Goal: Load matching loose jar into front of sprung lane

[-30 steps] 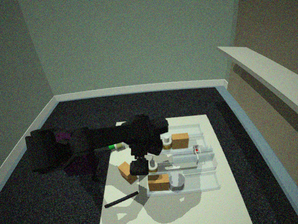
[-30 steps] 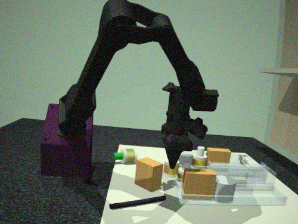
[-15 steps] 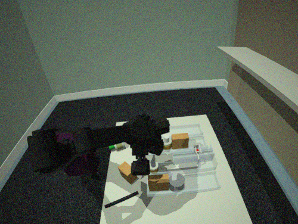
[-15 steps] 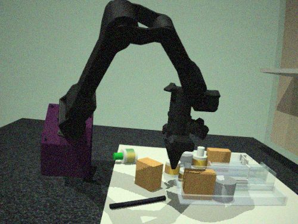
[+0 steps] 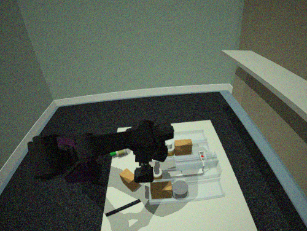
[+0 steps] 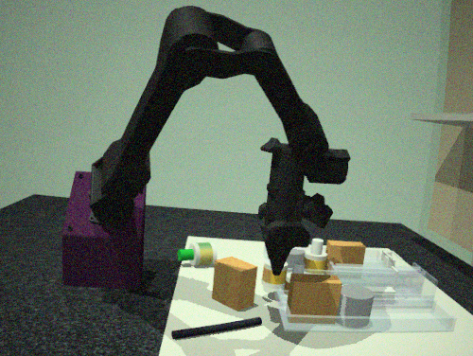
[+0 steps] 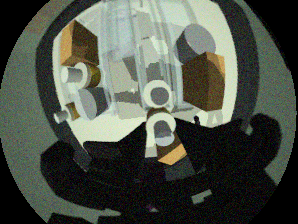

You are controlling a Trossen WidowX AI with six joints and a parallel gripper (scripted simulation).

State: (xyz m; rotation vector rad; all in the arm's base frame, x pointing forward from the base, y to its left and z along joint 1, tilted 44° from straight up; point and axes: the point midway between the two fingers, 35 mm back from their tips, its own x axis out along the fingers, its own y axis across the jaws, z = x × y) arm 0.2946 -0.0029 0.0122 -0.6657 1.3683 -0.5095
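My gripper tip is now 70 mm past the orange box, 30 mm to the left of it and 20 mm above it. Also, from my gripper tip: red mark (230 mm ahead, 40 mm to the left, 20 mm above); then black rod (140 mm to the right, 90 mm behind, 50 mm below).
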